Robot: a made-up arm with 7 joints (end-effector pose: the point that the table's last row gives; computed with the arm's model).
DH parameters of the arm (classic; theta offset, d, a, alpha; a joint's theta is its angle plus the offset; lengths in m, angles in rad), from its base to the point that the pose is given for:
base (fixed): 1.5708 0.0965 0 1.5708
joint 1: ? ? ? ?
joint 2: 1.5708 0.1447 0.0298 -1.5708
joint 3: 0.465 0 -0.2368 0
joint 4: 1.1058 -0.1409 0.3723 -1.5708
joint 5: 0 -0.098 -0.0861 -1.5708
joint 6: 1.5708 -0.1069 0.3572 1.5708
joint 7: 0 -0.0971 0.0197 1.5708
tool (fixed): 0 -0.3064 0 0
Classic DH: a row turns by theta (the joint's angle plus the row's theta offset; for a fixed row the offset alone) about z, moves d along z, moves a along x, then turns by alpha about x.
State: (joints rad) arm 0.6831 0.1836 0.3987 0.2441 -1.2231 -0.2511 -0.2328
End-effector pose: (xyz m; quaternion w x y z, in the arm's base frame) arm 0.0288 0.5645 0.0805 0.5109 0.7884 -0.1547 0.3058
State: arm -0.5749 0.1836 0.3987 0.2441 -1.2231 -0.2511 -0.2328
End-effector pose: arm 0.0288 0.1585 -0.4455 0.8770 0.3369 0.0549 0.3383
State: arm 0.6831 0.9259 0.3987 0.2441 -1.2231 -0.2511 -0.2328
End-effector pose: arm 0.1927 0.4971 0.1632 0.5026 0.6133 -0.4683 0.3898
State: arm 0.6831 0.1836 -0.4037 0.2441 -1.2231 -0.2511 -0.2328
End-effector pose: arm 0.4406 0.3940 0.0404 0.5427 0.7902 -0.2751 -0.0727
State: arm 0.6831 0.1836 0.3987 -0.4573 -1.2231 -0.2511 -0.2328
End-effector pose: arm 0.4760 0.3092 -0.0202 0.5435 0.7971 -0.2620 -0.0245
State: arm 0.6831 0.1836 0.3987 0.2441 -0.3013 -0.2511 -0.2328
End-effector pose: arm 0.1375 0.4959 -0.0414 0.7748 0.4428 -0.2886 0.3469
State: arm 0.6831 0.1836 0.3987 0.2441 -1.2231 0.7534 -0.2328
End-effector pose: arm 0.0200 0.6280 -0.3553 0.6786 0.7067 0.1998 0.0115
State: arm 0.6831 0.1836 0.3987 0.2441 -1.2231 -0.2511 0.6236
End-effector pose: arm -0.1241 0.4664 -0.0985 0.5290 0.5902 0.0715 0.6055
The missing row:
joint 1: -1.5708 -0.0263 0.1049 1.5708
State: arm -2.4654 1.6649 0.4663 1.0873 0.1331 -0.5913 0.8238
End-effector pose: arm 0.2525 -0.2430 0.4904 0.6607 0.6805 -0.1386 -0.2849
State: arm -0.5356 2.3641 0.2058 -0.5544 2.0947 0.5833 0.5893
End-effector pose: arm -0.2764 -0.0682 0.0072 0.2339 0.0839 -0.6279 -0.7376
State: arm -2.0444 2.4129 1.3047 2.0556 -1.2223 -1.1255 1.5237
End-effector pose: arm 0.1513 0.3102 0.7147 0.7116 0.1554 -0.3433 0.5930
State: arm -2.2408 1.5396 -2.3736 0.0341 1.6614 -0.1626 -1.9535
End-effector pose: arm 0.0585 0.4939 0.8311 0.0384 0.7244 0.6709 -0.1539
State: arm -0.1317 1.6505 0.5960 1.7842 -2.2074 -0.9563 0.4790
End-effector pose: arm 0.0233 -0.5801 -0.5812 0.2811 -0.0830 0.5624 0.7732
